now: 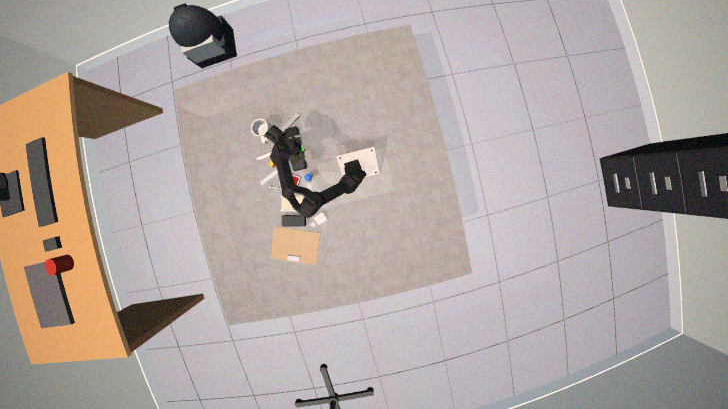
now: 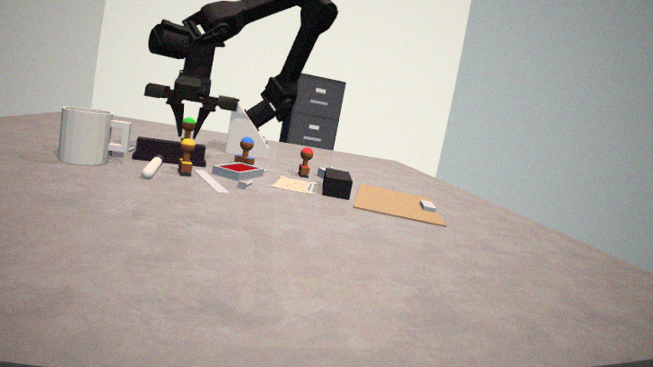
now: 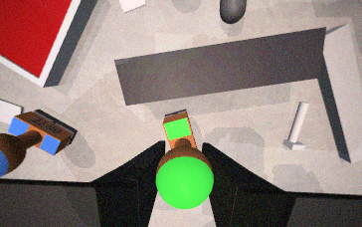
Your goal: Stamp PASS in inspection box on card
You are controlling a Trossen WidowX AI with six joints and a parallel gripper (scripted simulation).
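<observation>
The red ink pad lies 110 mm to the left of my gripper tip, 90 mm ahead of it and 40 mm below it. Round my gripper tip: black bar 50 mm ahead, 30 mm below, 20 mm to the right; then green-knobbed stamp right at my gripper tip; then blue-knobbed stamp 130 mm to the left, 30 mm below.
</observation>
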